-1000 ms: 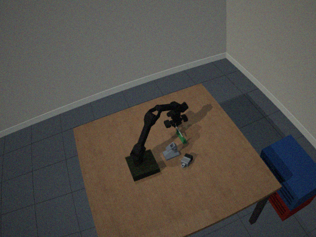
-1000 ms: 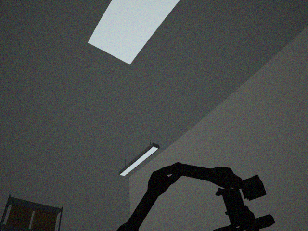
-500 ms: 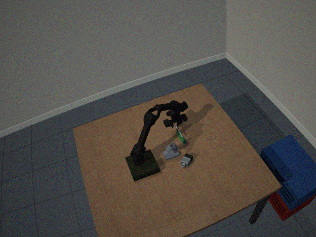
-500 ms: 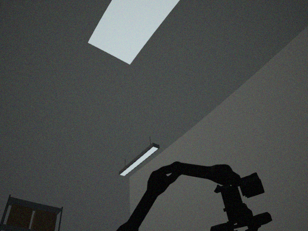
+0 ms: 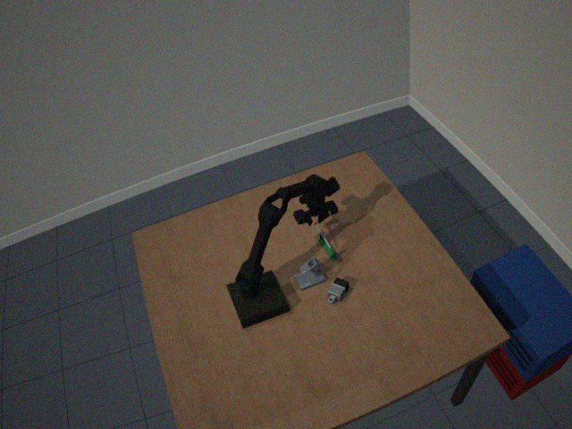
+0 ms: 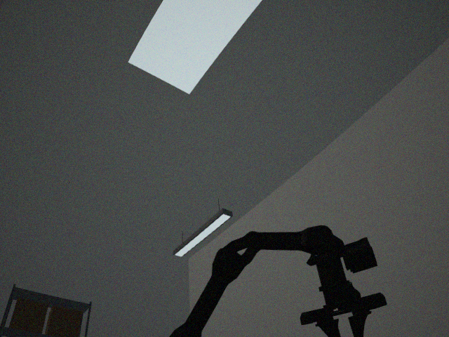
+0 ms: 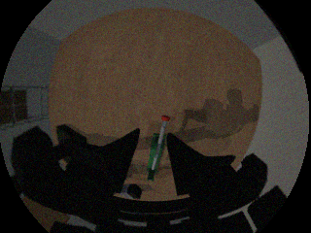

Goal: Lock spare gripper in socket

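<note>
My gripper tip is 2 cm short of the green pin cradle, 10 cm to the left of it and 5 cm above it. Round my gripper tip: grey mount (10 cm behind, 22 cm to the right, 2 cm below); then spare gripper (3 cm behind, 34 cm to the right, 5 cm below).
</note>
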